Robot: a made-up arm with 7 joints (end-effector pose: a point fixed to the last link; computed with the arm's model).
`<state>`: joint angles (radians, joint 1 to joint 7).
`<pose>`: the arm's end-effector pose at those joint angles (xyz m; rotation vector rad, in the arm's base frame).
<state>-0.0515 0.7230 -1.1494 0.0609 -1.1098 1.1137 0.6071</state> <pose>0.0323 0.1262 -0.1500 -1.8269 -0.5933 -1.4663</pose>
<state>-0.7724 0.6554 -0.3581 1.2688 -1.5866 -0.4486 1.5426</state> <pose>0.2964 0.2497 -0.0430 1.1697 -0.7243 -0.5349</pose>
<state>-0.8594 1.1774 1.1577 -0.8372 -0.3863 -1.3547 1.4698</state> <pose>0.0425 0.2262 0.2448 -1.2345 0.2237 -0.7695</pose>
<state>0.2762 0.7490 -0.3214 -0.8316 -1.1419 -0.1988 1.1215</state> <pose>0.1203 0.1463 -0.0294 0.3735 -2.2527 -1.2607</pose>
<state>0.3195 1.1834 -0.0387 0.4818 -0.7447 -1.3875 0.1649</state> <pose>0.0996 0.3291 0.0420 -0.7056 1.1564 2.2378</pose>
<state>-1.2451 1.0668 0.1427 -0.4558 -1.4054 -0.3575 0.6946</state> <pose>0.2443 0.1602 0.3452 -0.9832 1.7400 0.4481</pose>
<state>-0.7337 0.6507 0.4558 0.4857 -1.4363 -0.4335 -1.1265</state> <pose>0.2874 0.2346 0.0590 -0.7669 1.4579 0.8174</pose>
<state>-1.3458 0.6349 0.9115 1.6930 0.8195 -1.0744 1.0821</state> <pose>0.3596 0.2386 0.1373 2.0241 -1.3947 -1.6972</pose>
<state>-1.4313 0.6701 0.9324 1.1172 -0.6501 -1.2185 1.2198</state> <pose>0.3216 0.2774 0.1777 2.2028 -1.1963 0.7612</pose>
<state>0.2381 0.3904 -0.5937 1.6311 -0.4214 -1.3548 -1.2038</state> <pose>-0.0830 0.2059 -0.1136 1.7997 1.7635 1.2589</pose>
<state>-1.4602 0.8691 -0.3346 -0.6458 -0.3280 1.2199 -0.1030</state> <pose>0.2949 0.0841 0.3134 -0.2003 0.8398 2.2841</pose>
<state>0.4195 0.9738 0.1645 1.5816 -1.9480 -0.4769 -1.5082</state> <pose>-0.0820 0.3152 0.0124 0.5403 -1.8948 -2.0707</pose>
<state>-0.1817 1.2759 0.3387 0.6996 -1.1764 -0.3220 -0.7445</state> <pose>0.1679 0.3498 0.1229 -0.4215 1.7138 2.1191</pose>
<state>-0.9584 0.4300 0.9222 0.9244 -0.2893 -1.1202 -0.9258</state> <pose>0.2975 0.2202 0.0181 -1.0916 1.1326 1.7320</pose>
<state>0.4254 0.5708 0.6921 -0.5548 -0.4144 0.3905 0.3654</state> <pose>0.0475 0.2860 0.0182 0.7094 -1.2509 -2.2896</pose>
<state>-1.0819 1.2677 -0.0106 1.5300 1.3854 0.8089 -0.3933</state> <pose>0.2093 0.3460 0.2397 -0.4742 0.2366 -1.4356</pose>
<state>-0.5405 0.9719 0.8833 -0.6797 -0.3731 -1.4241 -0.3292</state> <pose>0.1408 0.2417 0.1998 -1.0415 -0.6866 0.7143</pose>
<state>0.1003 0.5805 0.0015 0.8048 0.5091 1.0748 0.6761</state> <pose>0.0379 0.3141 -0.1037 -0.6390 0.6283 -1.7296</pose>
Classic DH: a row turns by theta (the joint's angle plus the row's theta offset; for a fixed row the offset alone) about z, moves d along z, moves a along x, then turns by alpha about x. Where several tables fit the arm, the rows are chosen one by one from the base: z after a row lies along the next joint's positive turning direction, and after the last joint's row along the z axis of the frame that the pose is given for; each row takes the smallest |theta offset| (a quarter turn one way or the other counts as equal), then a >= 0, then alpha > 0; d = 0 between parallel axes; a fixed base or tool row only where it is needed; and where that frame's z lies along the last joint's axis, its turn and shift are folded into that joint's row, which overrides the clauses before.
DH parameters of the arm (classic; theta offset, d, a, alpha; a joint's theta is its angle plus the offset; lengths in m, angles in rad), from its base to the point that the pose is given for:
base (fixed): -0.071 0.1838 0.0203 -1.3004
joint 1: -1.3111 0.0286 -0.0348 -1.5708
joint 2: 1.2915 0.0327 -0.0221 1.5708
joint 3: 1.5708 -0.2322 0.043 -1.5708
joint 4: 1.5708 0.0282 0.0006 1.5708
joint 5: 0 0.0962 0.0224 -1.5708
joint 6: -1.5708 0.0376 0.0234 1.5708
joint 7: 0.0002 -0.0012 0.0082 -1.5709
tool (fixed): 2.8915 -0.0293 0 0

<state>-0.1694 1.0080 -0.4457 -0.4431 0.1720 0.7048 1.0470</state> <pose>0.2486 0.2122 0.0207 0.8790 -0.2885 -2.9949</pose>
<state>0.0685 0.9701 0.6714 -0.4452 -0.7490 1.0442 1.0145</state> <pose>0.1650 0.3179 0.0846 0.7975 -0.8011 -1.9623</pose>
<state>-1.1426 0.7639 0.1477 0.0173 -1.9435 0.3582 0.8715</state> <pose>0.3527 0.1326 0.2482 -0.1830 2.9315 0.7505</pose>
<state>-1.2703 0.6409 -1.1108 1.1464 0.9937 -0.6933 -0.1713</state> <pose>0.3967 0.1024 0.1122 1.0093 -0.7550 1.8454</pose>
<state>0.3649 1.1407 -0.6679 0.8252 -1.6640 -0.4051 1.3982</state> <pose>-0.0184 0.3647 -0.0470 0.8170 0.0302 -1.3276</pose>
